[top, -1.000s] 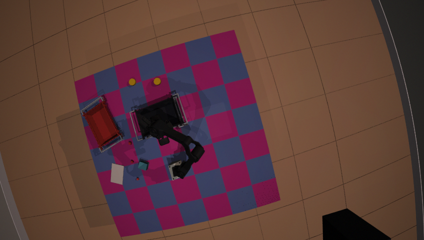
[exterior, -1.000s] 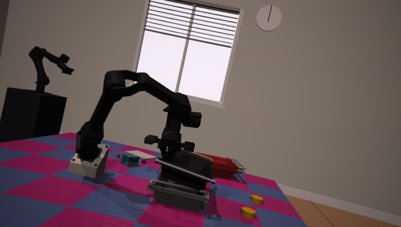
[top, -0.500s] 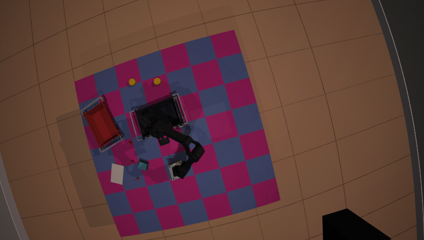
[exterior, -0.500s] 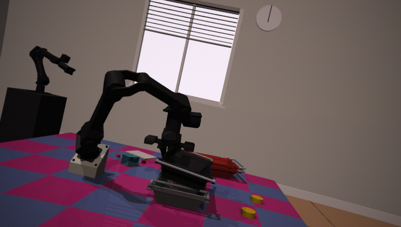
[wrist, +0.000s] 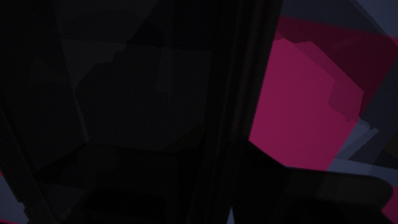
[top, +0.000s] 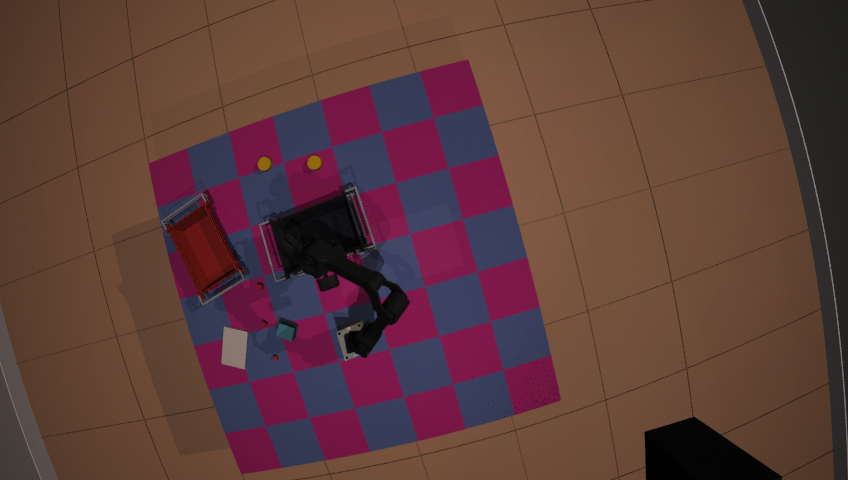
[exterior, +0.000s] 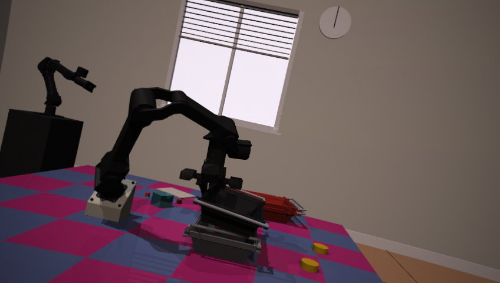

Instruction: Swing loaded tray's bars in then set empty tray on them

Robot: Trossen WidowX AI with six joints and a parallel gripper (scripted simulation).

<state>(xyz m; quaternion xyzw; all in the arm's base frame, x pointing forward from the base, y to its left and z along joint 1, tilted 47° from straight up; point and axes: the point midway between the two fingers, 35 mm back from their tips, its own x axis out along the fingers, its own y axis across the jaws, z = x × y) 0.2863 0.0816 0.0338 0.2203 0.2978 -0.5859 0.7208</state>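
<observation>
Now: the dark tray 80 mm ahead of my gripper tip, 20 mm to the left of it and 20 mm above it. From my gripper tip the other things lie so: teal cube 230 mm behind, 210 mm to the left, 70 mm below; white plate 450 mm to the left, 280 mm behind, 90 mm below.
</observation>
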